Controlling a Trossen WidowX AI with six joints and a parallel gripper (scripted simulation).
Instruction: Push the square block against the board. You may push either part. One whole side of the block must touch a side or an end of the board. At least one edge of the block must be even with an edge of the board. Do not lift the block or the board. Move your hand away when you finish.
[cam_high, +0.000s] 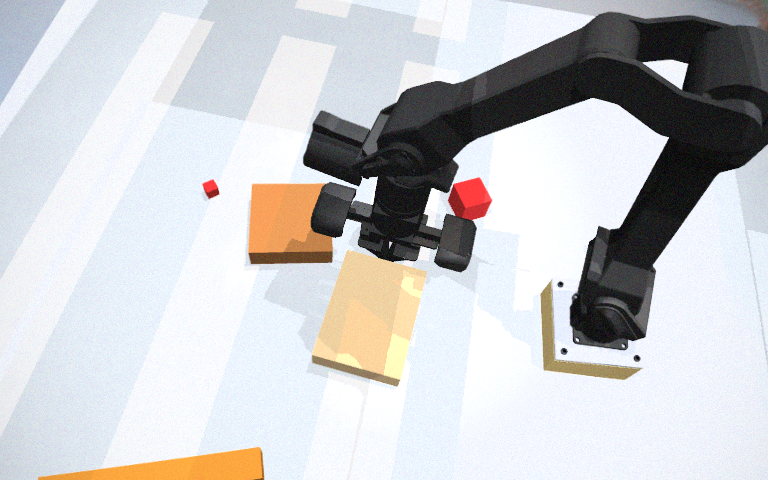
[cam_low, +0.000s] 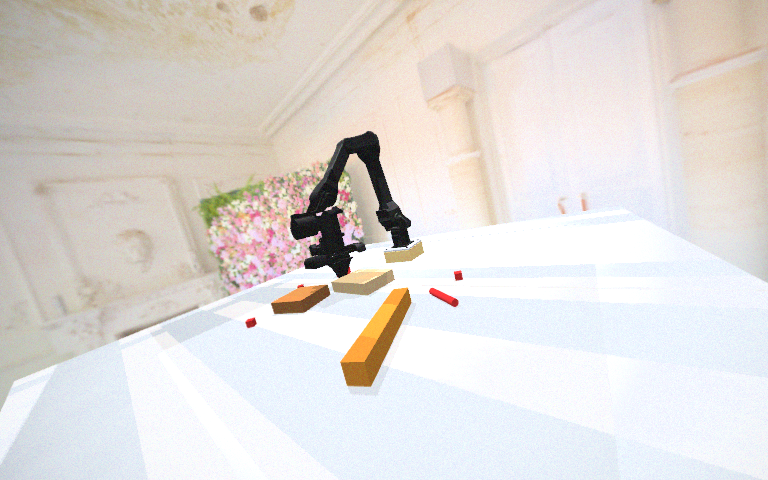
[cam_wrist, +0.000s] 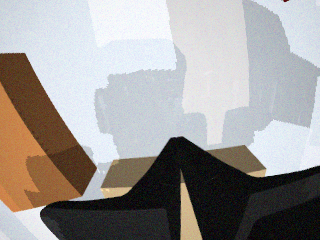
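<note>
The pale cream board is 8 cm to the left of my gripper tip, 1 cm ahead of it and 1 cm above it. From my gripper tip the other things lie so: long orange bar 31 cm to the left, 20 cm ahead, 1 cm above; then brown block 13 cm ahead, 3 cm to the right, 1 cm above.
</note>
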